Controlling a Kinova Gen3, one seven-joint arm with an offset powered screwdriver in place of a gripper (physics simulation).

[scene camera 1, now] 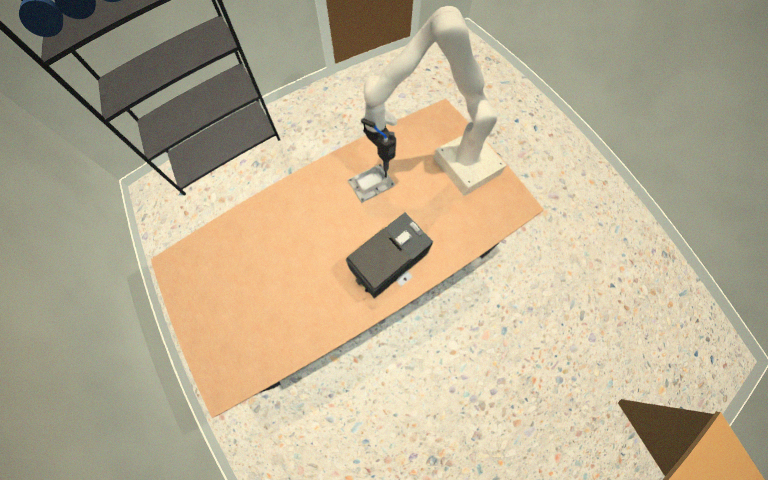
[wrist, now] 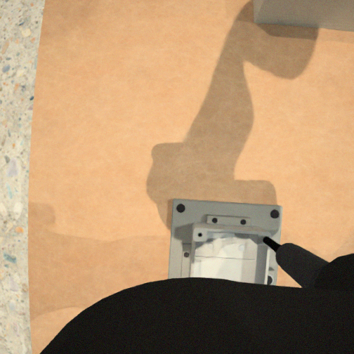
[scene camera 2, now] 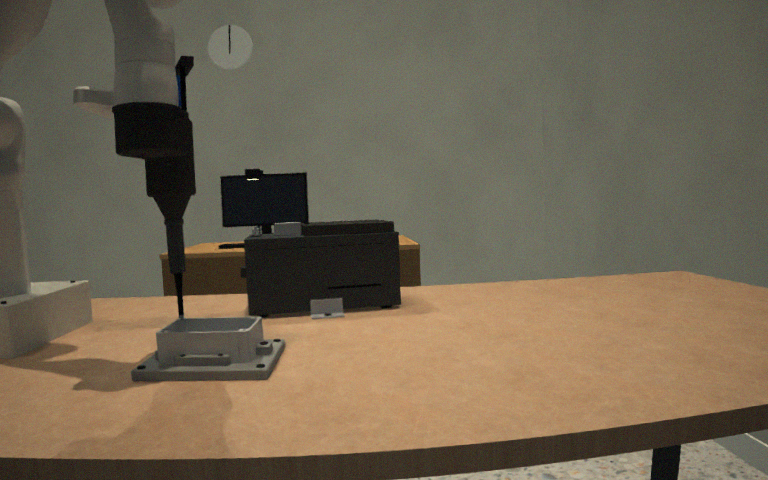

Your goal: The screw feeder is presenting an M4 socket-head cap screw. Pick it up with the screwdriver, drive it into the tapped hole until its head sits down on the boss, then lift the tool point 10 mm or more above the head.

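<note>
The black screwdriver points down, its thin bit tip at a corner of the grey open-topped housing. In scene camera 2 the tip meets the rear left rim of the housing. In the wrist view it covers the upper right corner boss. The tapped hole and any screw under the tip are hidden, so I cannot tell whether the tip holds a screw or how deep one sits. The dark screw feeder stands apart from the tool. I make out no screw at it.
The housing has a flanged base with dark holes. A small light bracket is in front of the feeder. The arm's pale base block stands on the table. A shelf rack is behind.
</note>
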